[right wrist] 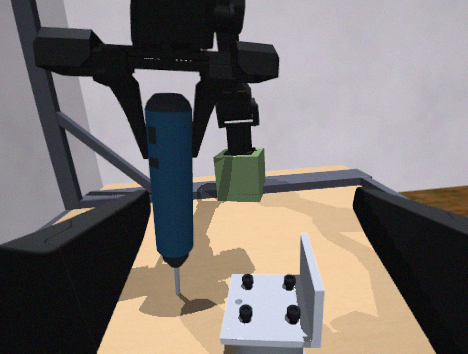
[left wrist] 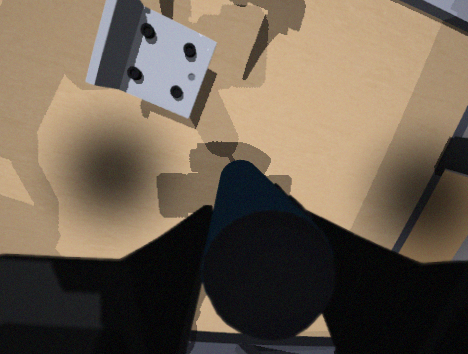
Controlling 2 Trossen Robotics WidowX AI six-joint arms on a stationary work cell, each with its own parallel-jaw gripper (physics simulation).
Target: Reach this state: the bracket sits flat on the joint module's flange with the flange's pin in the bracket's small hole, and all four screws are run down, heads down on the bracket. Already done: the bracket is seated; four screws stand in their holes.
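Places are measured from the left arm's base along level axes (x ahead, y left, z up), in millimetres.
Where they show: left gripper, fingertip midpoint: [right wrist: 170, 157] [left wrist: 252, 214]; right gripper, fingertip midpoint: [right wrist: 253, 198]; left arm's base at its link origin: [right wrist: 240, 152].
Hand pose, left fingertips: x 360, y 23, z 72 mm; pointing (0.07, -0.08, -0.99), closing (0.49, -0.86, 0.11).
Observation:
Things, the pixels of their top centre, and the offset from my left fingertips. "*": a spot on its surface instead.
- joint module at its top centre: [right wrist: 269, 304] 45 mm ahead, 94 mm left, 114 mm down
- small hole at a spot on its surface: [right wrist: 238, 301] [left wrist: 191, 79] * 47 mm ahead, 69 mm left, 113 mm down
- blue screwdriver at its top centre: [right wrist: 153, 92] 6 mm back, 11 mm right, 60 mm up
- green block at its top centre: [right wrist: 239, 152] 360 mm back, 24 mm right, 72 mm down
The pale L-shaped bracket [left wrist: 165, 70] [right wrist: 270, 300] lies level on the joint module [right wrist: 270, 350], most of which is hidden beneath it. Four black screws, among them one screw [left wrist: 148, 31] and another screw [left wrist: 176, 92], stand upright in the bracket, heads raised above its plate. The small hole [left wrist: 191, 76] [right wrist: 238, 301] shows near the plate's free edge. My left gripper [left wrist: 252, 214] [right wrist: 170, 157] is shut on the blue screwdriver [left wrist: 245, 192] [right wrist: 173, 200], which hangs nearly vertical, its bit [right wrist: 177, 281] beside the bracket and apart from it. My right gripper [right wrist: 253, 198] is open and empty, facing the bracket.
A green block [right wrist: 240, 177] stands at the back under a black jointed arm part [right wrist: 238, 107]. A grey frame rail [right wrist: 320, 180] runs along the table's back edge, and a grey post [right wrist: 50, 110] rises at the left. A dark bar [left wrist: 417, 207] crosses the right side of the left wrist view.

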